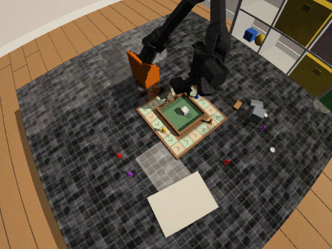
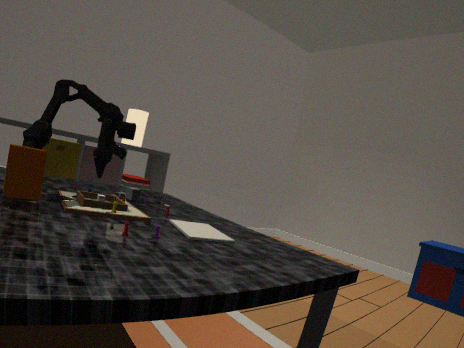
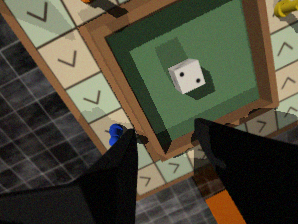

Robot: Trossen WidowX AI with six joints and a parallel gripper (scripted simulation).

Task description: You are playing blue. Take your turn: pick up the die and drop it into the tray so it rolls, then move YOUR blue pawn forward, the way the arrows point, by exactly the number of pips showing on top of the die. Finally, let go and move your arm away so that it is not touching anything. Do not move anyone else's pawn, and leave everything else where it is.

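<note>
Right now the blue pawn is 20 mm behind my gripper tip, 50 mm to the left of it and 70 mm below it. From my gripper tip the other things lie so: green tray 60 mm to the right, 90 mm below; then orange pawn 110 mm ahead, 10 mm to the left, 70 mm below; then die 10 mm ahead, 40 mm to the right, 70 mm below.
</note>
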